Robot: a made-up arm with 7 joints. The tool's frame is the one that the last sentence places. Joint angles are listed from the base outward.
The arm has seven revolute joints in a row. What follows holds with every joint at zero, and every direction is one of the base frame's.
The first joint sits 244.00 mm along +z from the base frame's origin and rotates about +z.
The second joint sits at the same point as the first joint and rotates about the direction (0, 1, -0.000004).
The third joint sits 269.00 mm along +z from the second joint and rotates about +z.
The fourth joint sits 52.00 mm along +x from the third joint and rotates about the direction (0, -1, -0.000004).
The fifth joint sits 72.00 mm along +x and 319.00 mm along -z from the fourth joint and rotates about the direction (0, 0.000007, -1).
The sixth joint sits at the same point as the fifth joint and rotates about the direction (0, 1, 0.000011).
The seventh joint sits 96.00 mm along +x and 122.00 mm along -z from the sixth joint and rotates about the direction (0, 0.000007, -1).
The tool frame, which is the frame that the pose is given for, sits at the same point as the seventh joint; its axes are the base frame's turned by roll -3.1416, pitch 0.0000 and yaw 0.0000 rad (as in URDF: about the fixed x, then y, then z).
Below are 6 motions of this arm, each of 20 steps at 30 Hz.
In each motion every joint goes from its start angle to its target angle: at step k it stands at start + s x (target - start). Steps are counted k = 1, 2, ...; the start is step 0. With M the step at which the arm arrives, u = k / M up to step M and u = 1 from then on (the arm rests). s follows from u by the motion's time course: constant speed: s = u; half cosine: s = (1 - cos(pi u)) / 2; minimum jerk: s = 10 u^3 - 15 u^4 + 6 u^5.
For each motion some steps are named. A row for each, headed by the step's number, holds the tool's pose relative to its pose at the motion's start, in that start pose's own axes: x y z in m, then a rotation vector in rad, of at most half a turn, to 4 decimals.
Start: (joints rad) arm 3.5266 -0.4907 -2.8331 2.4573 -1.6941 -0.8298 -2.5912
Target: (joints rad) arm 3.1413 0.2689 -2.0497 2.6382 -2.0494 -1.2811 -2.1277
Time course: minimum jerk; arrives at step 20
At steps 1, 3, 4, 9, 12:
1: -0.0006 -0.0004 -0.0002 0.0002 -0.0010 -0.0003
3: -0.0127 -0.0079 -0.0037 0.0049 -0.0236 -0.0083
4: -0.0278 -0.0167 -0.0081 0.0095 -0.0513 -0.0186
9: -0.2022 -0.0710 -0.0652 -0.0166 -0.3374 -0.1713
12: -0.3341 -0.0575 -0.1110 -0.1344 -0.5169 -0.3254

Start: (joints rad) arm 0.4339 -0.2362 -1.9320 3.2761 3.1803 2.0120 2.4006
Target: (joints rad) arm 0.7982 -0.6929 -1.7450 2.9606 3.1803 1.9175 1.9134
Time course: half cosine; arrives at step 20
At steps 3, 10, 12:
3: -0.0126 0.0149 -0.0153 0.0144 -0.0340 -0.0616
10: -0.0727 0.1525 -0.1532 0.1561 -0.3216 -0.5485
12: -0.0742 0.2037 -0.2039 0.2170 -0.4252 -0.7089

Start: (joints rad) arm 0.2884 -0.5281 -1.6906 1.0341 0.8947 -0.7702 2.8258
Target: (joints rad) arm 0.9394 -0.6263 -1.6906 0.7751 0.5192 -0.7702 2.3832
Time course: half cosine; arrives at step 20
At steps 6, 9, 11, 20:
6: 0.0668 0.0390 -0.0076 -0.1233 0.1244 -0.2013
9: 0.1376 0.0748 -0.0288 -0.2741 0.2401 -0.4075
11: 0.1881 0.0966 -0.0523 -0.3972 0.3142 -0.5526
20: 0.3140 0.1334 -0.1466 -0.7851 0.4688 -0.9157

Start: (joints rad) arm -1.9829 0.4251 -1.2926 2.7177 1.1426 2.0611 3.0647
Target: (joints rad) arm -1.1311 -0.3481 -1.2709 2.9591 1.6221 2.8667 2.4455
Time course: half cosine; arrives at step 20
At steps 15, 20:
15: 0.3499 0.0645 -0.2568 -0.6592 -0.0567 -1.7142
20: 0.3963 0.0058 -0.2733 -0.7123 -0.1251 -2.0124

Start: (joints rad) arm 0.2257 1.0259 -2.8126 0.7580 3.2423 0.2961 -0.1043
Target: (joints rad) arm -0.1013 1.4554 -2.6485 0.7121 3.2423 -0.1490 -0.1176
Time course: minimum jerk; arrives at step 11
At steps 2, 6, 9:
2: -0.0016 -0.0009 -0.0041 0.0073 0.0075 -0.0159
6: -0.0131 -0.0043 -0.0536 0.1162 0.1136 -0.2169
9: -0.0125 0.0000 -0.0867 0.2159 0.2032 -0.3599

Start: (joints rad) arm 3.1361 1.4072 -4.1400 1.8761 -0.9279 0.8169 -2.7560
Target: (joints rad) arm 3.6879 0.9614 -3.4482 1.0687 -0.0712 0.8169 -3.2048
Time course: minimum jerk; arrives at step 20
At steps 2, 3, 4, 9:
2: 0.0022 0.0076 0.0025 -0.0140 0.0083 -0.0083
3: 0.0072 0.0235 0.0074 -0.0435 0.0260 -0.0258
4: 0.0166 0.0510 0.0151 -0.0944 0.0570 -0.0561
9: 0.1777 0.3299 0.0175 -0.6476 0.4229 -0.3937

